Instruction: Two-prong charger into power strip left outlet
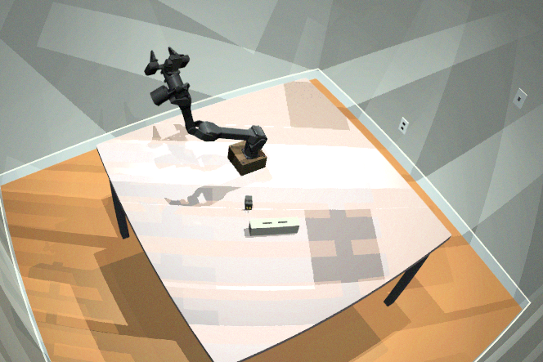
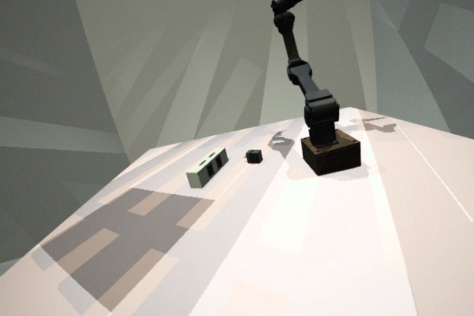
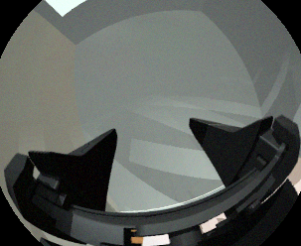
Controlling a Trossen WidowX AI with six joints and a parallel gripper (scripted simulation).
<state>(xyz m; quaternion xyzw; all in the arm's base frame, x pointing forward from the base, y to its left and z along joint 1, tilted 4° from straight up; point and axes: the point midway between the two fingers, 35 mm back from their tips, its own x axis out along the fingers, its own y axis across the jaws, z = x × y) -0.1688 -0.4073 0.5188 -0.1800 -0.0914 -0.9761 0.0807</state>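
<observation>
Right now the black charger is 610 mm below my gripper tip, 400 mm ahead of it and 270 mm to the left of it.
</observation>
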